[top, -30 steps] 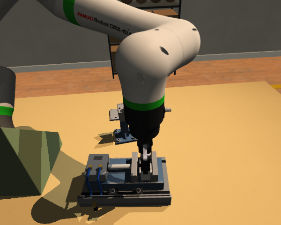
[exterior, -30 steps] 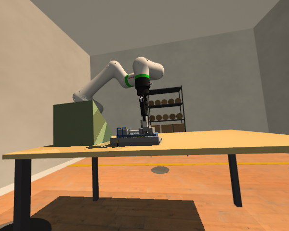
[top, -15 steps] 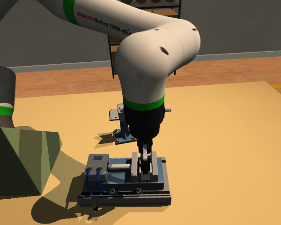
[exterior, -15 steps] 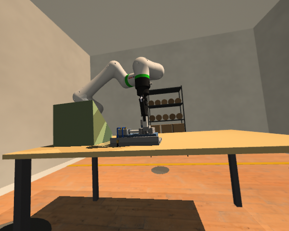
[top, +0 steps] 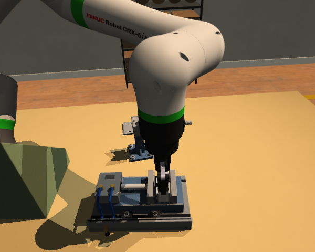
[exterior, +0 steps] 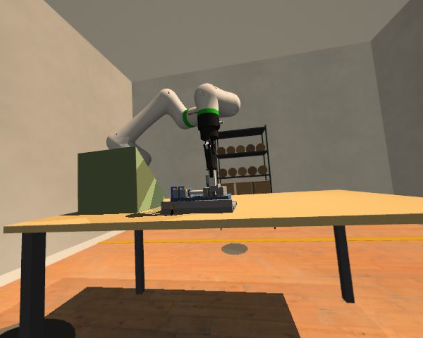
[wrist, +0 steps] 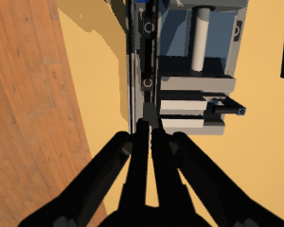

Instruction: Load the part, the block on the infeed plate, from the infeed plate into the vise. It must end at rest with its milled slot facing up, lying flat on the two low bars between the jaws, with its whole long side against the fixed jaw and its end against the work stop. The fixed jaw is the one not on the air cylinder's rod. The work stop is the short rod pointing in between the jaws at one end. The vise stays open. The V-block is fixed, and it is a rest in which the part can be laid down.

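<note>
Now: the part 4 cm to the left of my hand and 4 cm below it. Also, from my hand: moving jaw 7 cm to the left, 6 cm below, 3 cm behind; then fixed jaw 6 cm to the left, 6 cm below, 3 cm ahead; then work stop 11 cm to the left, 5 cm below.
</note>
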